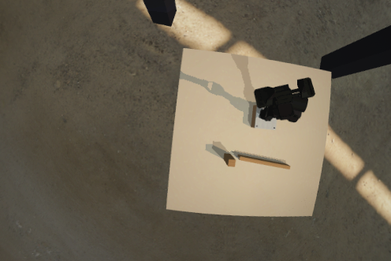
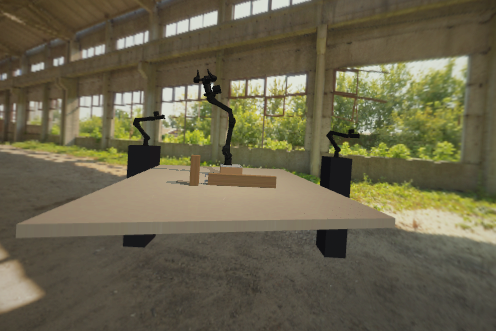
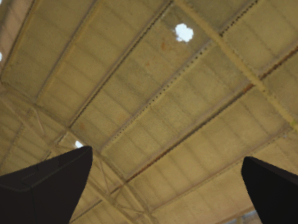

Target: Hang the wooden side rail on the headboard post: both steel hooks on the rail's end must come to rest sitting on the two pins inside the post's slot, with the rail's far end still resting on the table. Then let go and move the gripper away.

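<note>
The headboard post lies 390 mm ahead of my gripper tip, 90 mm to the left of it and 770 mm below it.
</note>
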